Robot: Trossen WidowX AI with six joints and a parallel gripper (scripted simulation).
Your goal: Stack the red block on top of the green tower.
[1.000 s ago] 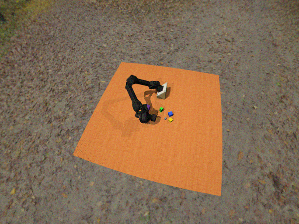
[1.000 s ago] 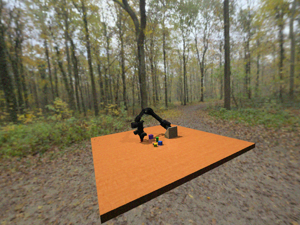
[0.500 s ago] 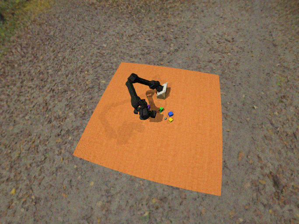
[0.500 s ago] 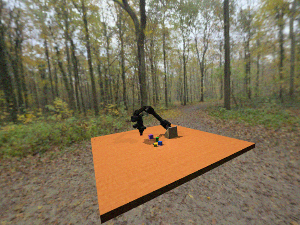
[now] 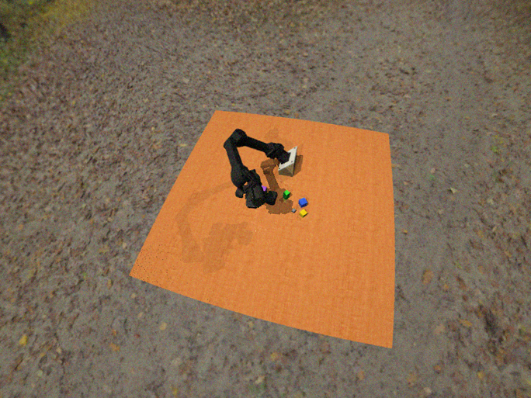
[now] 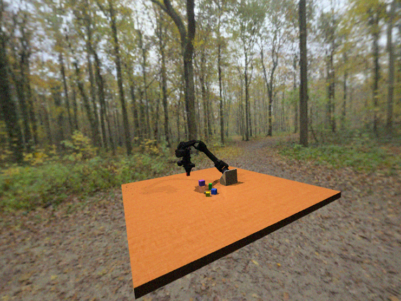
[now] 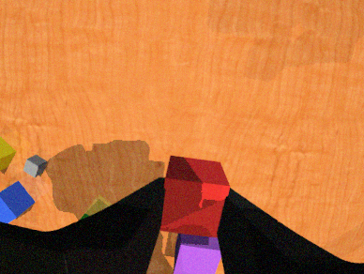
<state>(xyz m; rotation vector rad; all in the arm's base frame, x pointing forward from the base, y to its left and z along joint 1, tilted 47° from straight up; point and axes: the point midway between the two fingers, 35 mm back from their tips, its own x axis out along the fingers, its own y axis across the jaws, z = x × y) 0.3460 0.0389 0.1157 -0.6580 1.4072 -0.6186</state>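
My gripper tip is 21 cm to the right of the blue block, 12 cm past it and 11 cm above it. The rest, counted from my gripper tip: small grey block 17 cm to the left, 12 cm below, 6 cm behind; red block right at my gripper tip; purple block 13 cm behind, 10 cm below, 3 cm to the right.
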